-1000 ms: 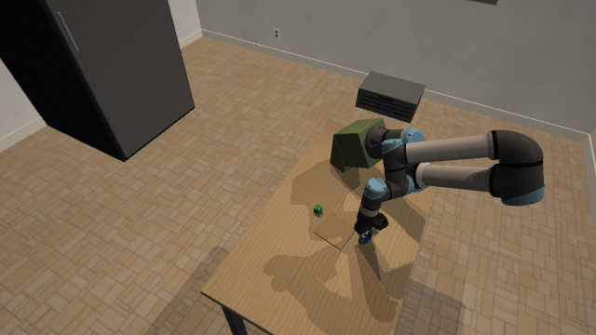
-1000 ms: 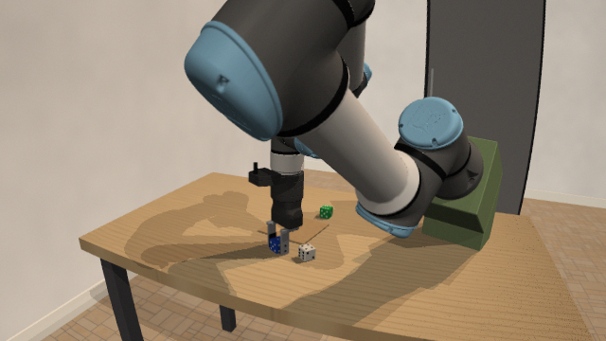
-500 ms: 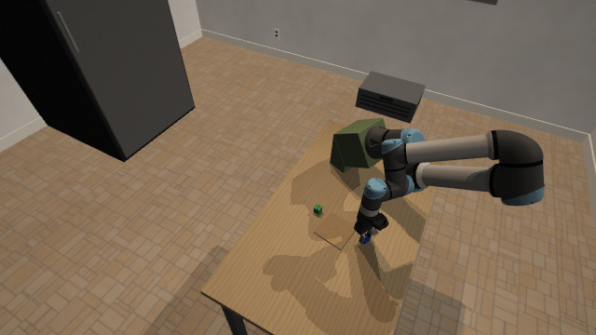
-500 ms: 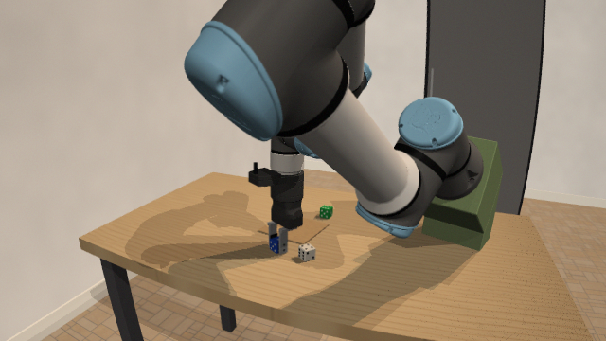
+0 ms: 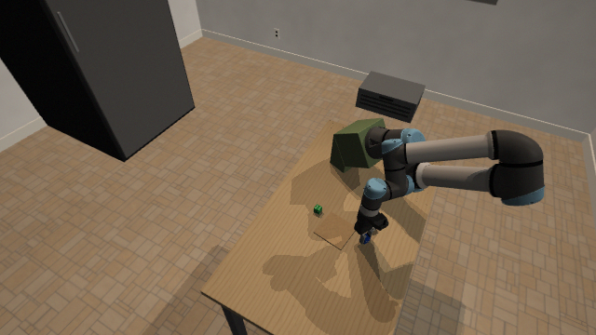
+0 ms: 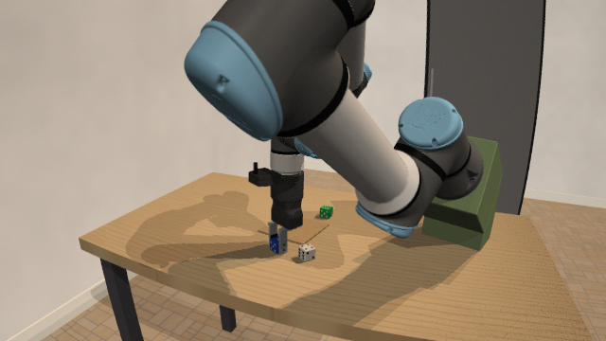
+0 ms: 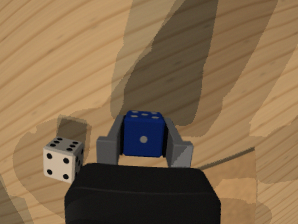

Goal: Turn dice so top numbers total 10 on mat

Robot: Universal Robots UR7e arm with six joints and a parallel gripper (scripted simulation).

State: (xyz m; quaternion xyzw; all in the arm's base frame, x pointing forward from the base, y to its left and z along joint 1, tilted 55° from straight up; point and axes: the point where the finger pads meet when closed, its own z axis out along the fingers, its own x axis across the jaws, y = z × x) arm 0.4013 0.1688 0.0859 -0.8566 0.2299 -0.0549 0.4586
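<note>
The blue die lies right at my hand. Round my hand: tan mat (13 cm to the right, 3 cm ahead, 2 cm below); then green die (25 cm to the right, 1 cm behind); then white die (8 cm behind).
</note>
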